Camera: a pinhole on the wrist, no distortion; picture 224 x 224 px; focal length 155.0 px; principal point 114.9 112.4 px. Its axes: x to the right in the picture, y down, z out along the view. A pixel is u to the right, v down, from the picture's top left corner.
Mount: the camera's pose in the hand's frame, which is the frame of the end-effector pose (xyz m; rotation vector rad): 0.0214 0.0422 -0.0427 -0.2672 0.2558 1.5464
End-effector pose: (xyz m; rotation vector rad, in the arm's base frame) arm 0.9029 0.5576 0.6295 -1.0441 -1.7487 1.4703
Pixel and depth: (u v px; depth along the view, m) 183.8 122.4 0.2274
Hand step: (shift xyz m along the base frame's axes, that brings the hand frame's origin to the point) -0.0833 -0.0484 -0.2348
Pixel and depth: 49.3 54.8 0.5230
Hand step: -0.5506 -0.0756 -0.1084
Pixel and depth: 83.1 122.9 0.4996
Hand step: -0.3656 -0.2343 -0.1940
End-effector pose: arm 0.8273 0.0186 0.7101 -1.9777 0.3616 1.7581
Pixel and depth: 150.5 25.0 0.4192
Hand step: -0.3725 -0.0389 -0.3202
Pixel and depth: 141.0 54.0 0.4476
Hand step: -0.4061 -0.0211 -0.2539
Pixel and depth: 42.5 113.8 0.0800
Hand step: -0.0521 -0.0034 -0.0283
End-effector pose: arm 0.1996 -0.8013 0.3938 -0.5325 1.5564 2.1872
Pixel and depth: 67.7 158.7 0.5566
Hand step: 0.0522 0.4749 0.2951
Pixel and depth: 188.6 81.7 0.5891
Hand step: -0.4108 0.2667 0.4550
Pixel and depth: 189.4 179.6 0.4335
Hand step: -0.0823 0.1507 0.4826
